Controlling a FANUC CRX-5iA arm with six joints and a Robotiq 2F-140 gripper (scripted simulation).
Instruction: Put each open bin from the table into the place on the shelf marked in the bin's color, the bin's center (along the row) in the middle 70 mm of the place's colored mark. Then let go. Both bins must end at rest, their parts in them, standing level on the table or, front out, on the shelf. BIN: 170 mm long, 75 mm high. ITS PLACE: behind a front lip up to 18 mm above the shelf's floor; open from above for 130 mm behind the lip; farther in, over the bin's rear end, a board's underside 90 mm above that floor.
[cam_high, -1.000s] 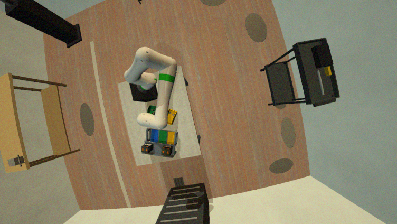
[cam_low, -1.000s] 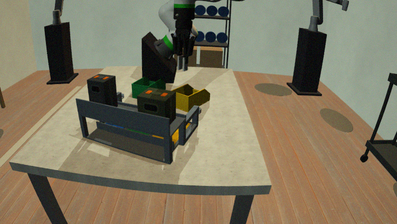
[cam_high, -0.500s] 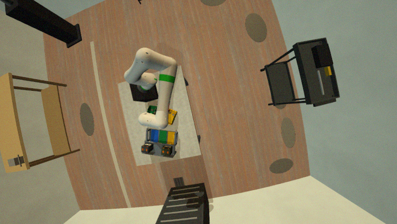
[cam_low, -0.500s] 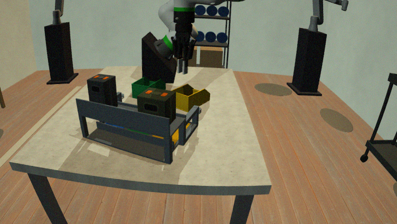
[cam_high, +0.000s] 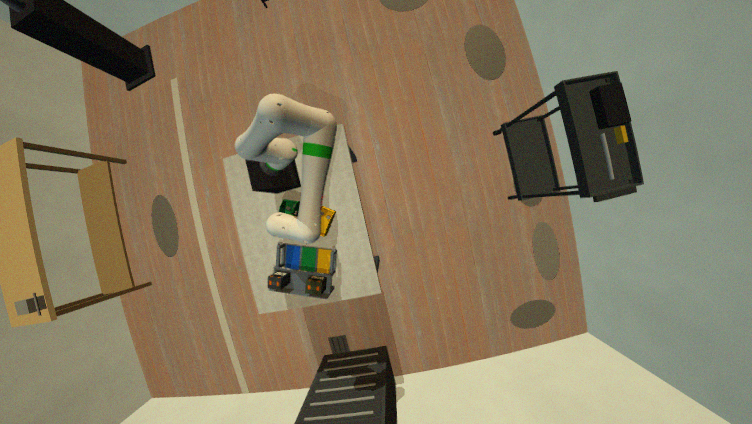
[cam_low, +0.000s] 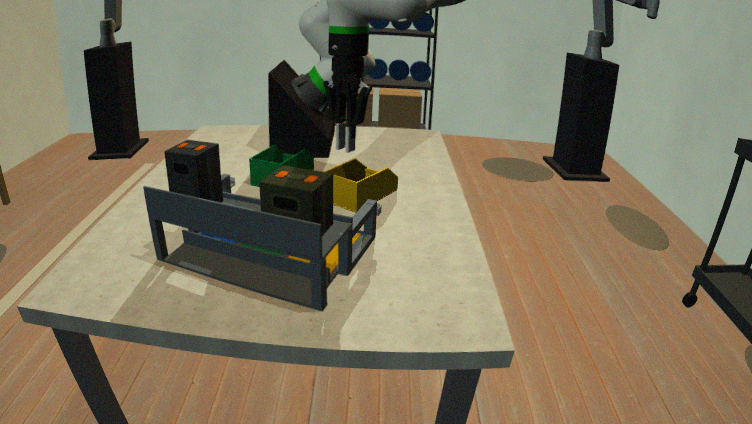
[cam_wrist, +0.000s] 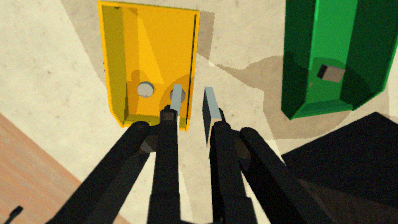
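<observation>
Now: hand 30 mm short of the yellow bin, 40 mm to the right of it and 100 mm above it. Also, from my hand: green bin: 90 mm behind, 170 mm to the right, 100 mm below.
</observation>
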